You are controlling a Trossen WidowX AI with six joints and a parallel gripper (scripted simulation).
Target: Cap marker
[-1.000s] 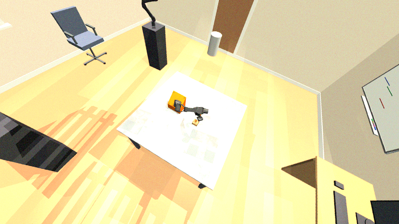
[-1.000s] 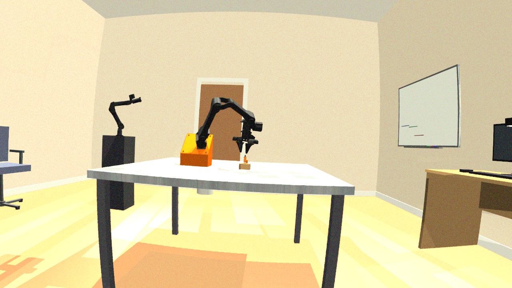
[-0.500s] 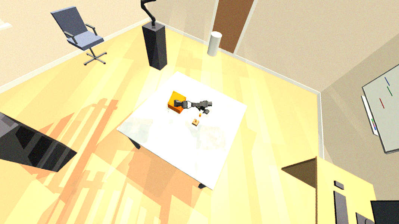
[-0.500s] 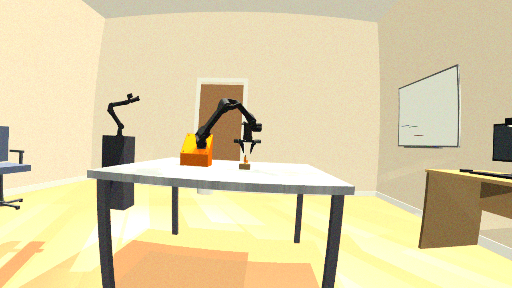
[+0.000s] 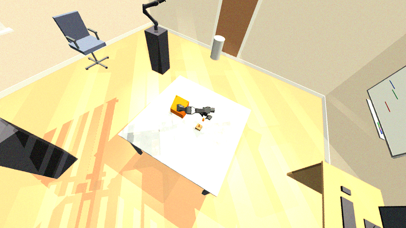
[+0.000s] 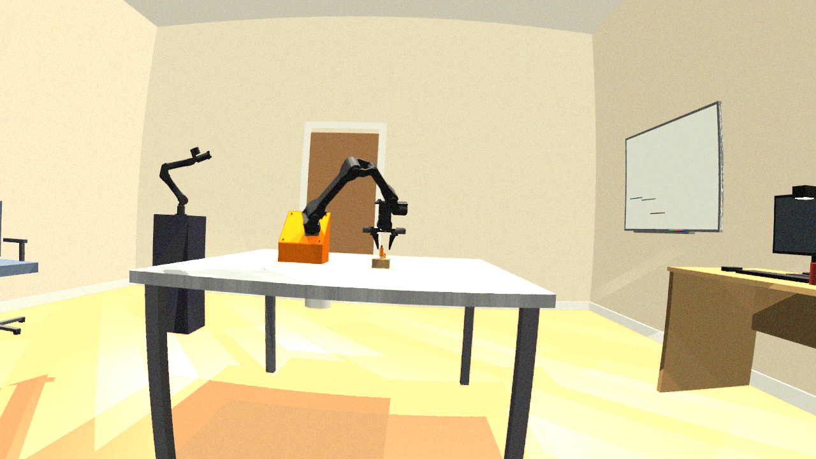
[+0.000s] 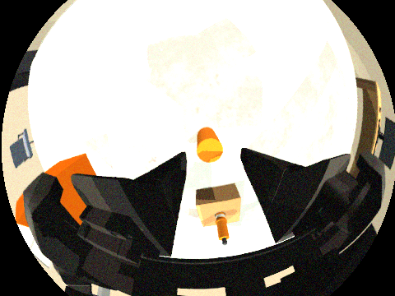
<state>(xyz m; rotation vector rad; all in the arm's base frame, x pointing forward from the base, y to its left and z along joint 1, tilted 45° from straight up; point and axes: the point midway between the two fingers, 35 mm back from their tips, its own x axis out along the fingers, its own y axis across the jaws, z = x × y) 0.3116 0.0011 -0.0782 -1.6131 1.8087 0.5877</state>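
Right now my gripper tip is 4 cm above the orange cap. Also, from my gripper tip: tan holder block 13 cm to the right, 5 cm below, 1 cm behind.
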